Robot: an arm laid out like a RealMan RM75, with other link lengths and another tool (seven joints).
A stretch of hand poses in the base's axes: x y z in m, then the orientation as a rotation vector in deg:
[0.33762, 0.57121, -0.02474, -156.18, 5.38, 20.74]
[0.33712, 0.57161, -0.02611, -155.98, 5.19, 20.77]
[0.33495, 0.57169, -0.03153, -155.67, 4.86, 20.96]
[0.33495, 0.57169, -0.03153, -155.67, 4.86, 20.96]
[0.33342, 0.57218, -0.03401, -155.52, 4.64, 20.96]
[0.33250, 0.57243, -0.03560, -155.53, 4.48, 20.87]
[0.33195, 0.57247, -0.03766, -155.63, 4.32, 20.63]
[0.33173, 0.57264, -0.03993, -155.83, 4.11, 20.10]
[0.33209, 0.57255, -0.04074, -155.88, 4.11, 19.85]
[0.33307, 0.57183, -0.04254, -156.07, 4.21, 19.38]
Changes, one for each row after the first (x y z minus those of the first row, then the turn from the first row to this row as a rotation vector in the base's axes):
[-0.00050, 0.00040, -0.00137, 0.22, 0.01, 0.11]
[-0.00267, 0.00048, -0.00679, 0.54, 0.11, 0.32]
[-0.00267, 0.00048, -0.00679, 0.54, 0.11, 0.32]
[-0.00420, 0.00097, -0.00927, 0.72, 0.09, 0.46]
[-0.00512, 0.00122, -0.01086, 0.74, 0.01, 0.55]
[-0.00567, 0.00126, -0.01292, 0.68, -0.19, 0.64]
[-0.00589, 0.00143, -0.01519, 0.55, -0.60, 0.73]
[-0.00553, 0.00134, -0.01600, 0.52, -0.78, 0.70]
[-0.00455, 0.00062, -0.01780, 0.36, -1.11, 0.59]

